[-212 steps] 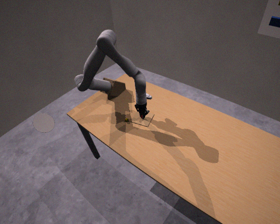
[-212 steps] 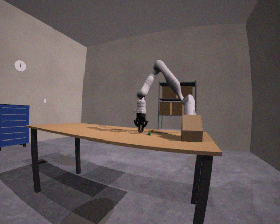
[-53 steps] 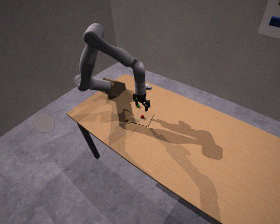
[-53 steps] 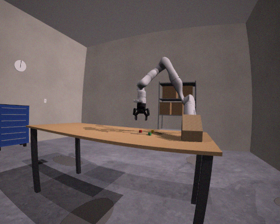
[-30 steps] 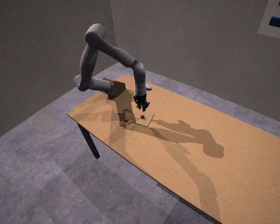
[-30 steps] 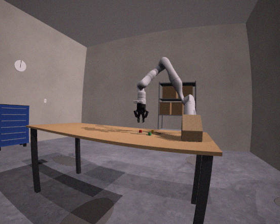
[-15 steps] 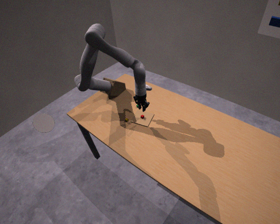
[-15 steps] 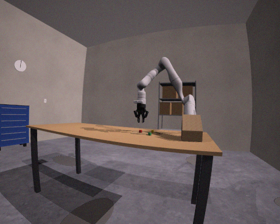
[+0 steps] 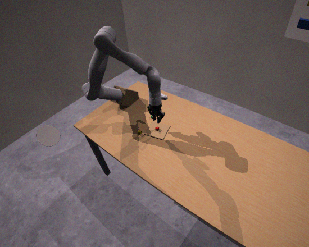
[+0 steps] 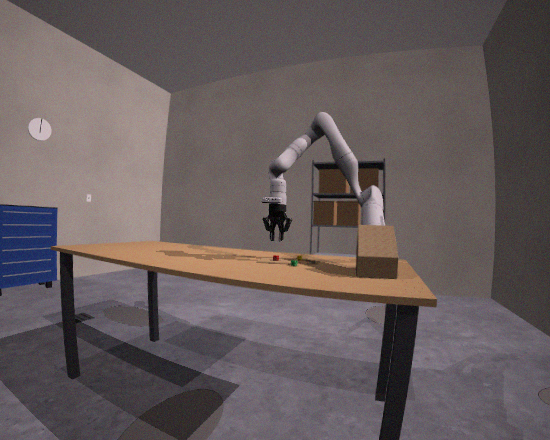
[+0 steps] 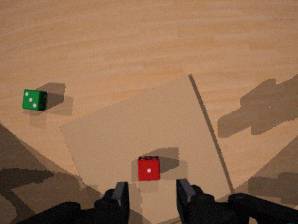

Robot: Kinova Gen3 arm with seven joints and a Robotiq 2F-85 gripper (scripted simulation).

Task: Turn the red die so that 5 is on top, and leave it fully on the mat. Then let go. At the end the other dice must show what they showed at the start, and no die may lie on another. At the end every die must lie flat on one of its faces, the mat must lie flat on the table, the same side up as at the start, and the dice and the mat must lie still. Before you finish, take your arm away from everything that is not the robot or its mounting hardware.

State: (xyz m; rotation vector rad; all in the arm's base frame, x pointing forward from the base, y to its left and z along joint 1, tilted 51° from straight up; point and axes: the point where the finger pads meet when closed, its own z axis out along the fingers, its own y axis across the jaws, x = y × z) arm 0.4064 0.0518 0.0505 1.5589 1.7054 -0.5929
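Right now my hand is 90 mm above the red die. From my hand the other things lie so: tan mat (100 mm below); yellow die (70 mm behind, 100 mm to the right, 100 mm below); green die (110 mm behind, 70 mm to the left, 100 mm below).
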